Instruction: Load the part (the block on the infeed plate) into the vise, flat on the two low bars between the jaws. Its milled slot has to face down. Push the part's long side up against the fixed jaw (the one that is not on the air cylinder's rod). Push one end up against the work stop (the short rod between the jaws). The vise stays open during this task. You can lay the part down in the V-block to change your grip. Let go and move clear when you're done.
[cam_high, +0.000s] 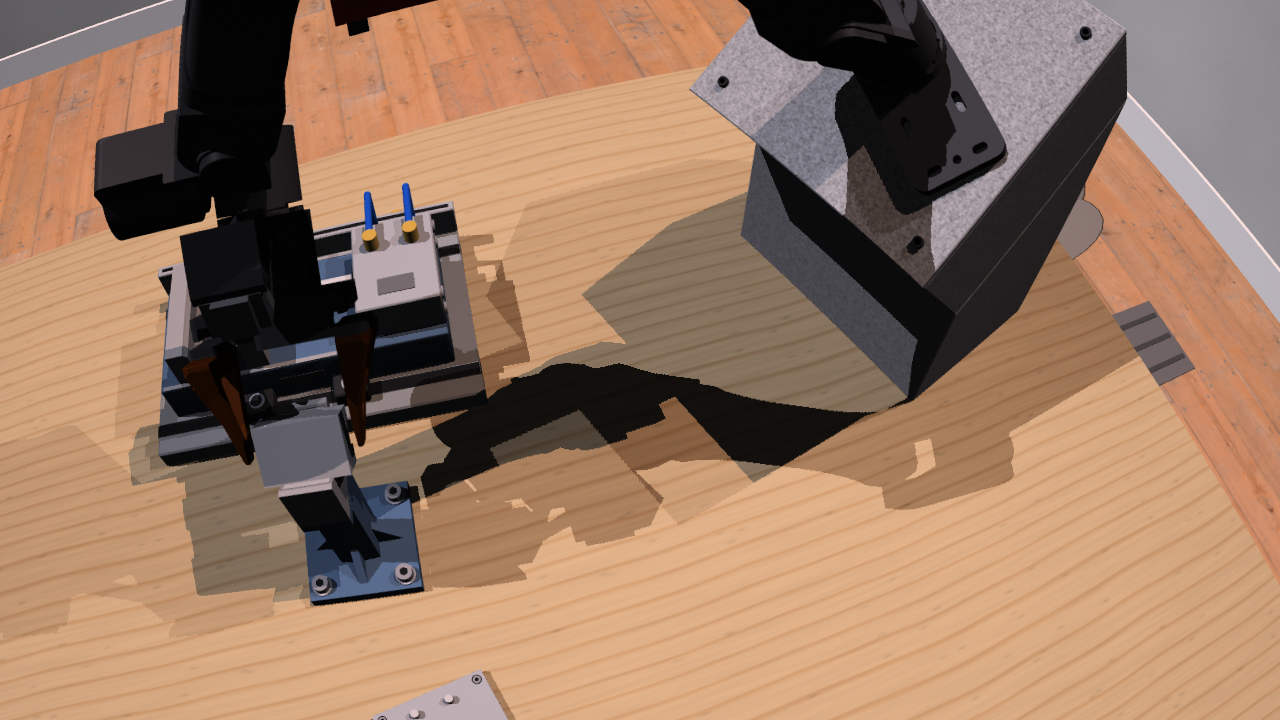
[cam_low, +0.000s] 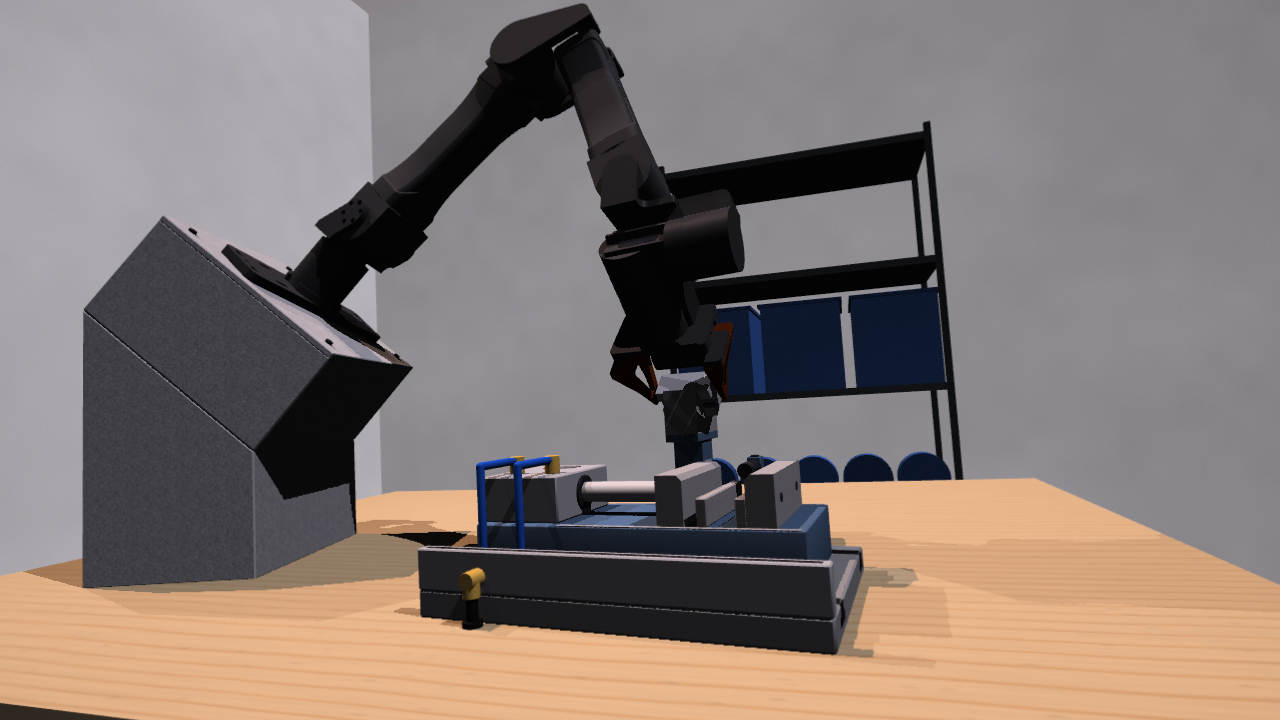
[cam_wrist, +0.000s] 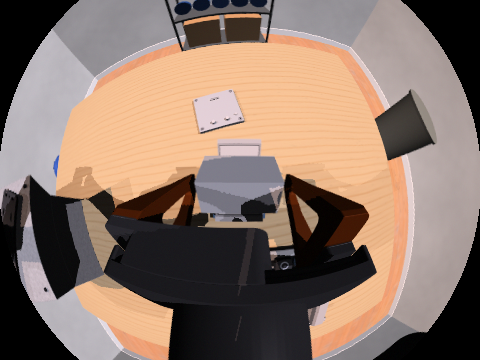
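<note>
My gripper is now 10 mm above the grey part. Also, from my hand: moving jaw: 180 mm to the right, 80 mm below, 80 mm ahead; cylinder rod: 190 mm to the right, 80 mm below, 30 mm ahead; work stop rod: 130 mm to the right, 110 mm ahead, 70 mm below.
</note>
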